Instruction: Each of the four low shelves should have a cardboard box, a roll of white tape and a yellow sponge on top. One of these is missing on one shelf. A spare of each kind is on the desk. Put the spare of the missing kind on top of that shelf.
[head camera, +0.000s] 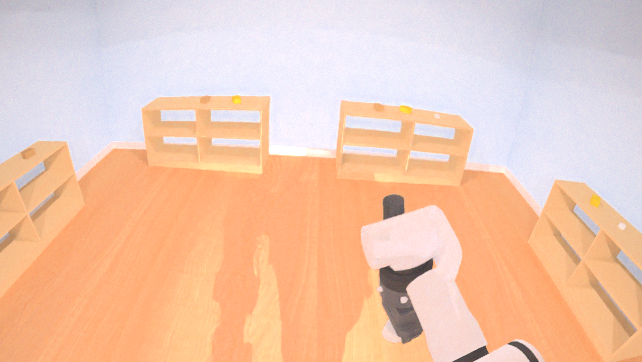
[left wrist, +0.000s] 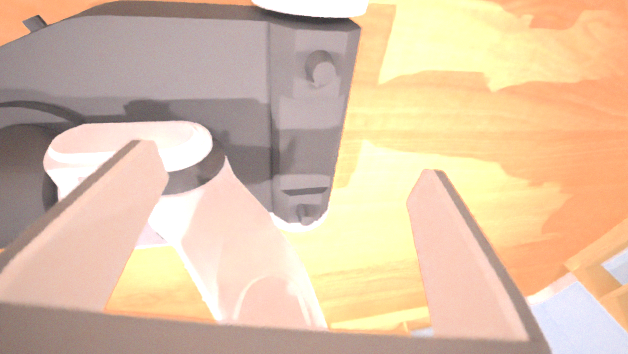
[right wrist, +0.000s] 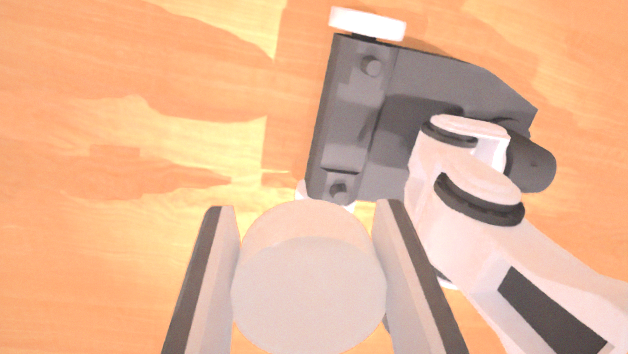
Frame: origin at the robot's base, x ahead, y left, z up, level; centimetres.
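Seen in the pictures: left gripper, fingertip midpoint: (left wrist: 290, 172); right gripper, fingertip midpoint: (head camera: 401, 331) (right wrist: 305, 220).
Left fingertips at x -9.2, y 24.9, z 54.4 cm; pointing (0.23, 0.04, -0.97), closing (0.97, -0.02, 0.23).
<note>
A point is followed by its place in that frame.
My right gripper (right wrist: 305, 220) @[x 23.2, y -20.5, z 93.0 cm] is shut on a white roll of tape (head camera: 391, 332) @[x 21.5, y -17.4, z 95.6 cm] (right wrist: 310, 300) @[x 23.1, y -19.1, z 95.3 cm], held above the floor. My left gripper (left wrist: 290, 172) @[x -9.2, y 24.9, z 54.4 cm] is open and empty. The back left shelf (head camera: 175, 102) @[x 272.8, y 123.6, z 61.1 cm] has a cardboard box (head camera: 205, 99) @[x 266.1, y 89.5, z 65.0 cm] and a yellow sponge (head camera: 237, 99) @[x 265.3, y 58.9, z 64.7 cm] on top; no tape shows there. The back right shelf (head camera: 466, 155) @[x 246.4, y -152.1, z 33.7 cm] carries a box (head camera: 378, 107) @[x 260.7, y -62.1, z 64.9 cm], a sponge (head camera: 405, 109) @[x 267.4, y -88.8, z 63.9 cm] and white tape (head camera: 437, 116) @[x 263.2, y -120.2, z 62.7 cm]. The far left shelf (head camera: 50, 147) @[x 170.1, y 201.5, z 61.1 cm], cut off, shows a box (head camera: 28, 153) @[x 152.0, y 208.4, z 64.6 cm]. The far right shelf (head camera: 572, 189) @[x 143.1, y -199.6, z 61.1 cm], cut off, shows a sponge (head camera: 595, 201) @[x 121.3, y -203.9, z 64.5 cm] and tape (head camera: 622, 226) @[x 93.5, y -206.4, z 63.1 cm].
Wooden floor (head camera: 310, 225) @[x 180.7, y -8.1, z 0.1 cm] lies between me and the shelves. The two back shelves stand near the back wall (head camera: 305, 75) @[x 291.7, y 1.2, z 81.9 cm], with a gap between them. The side shelves stand along the left and right edges of the head view. The desk does not show in the head view.
</note>
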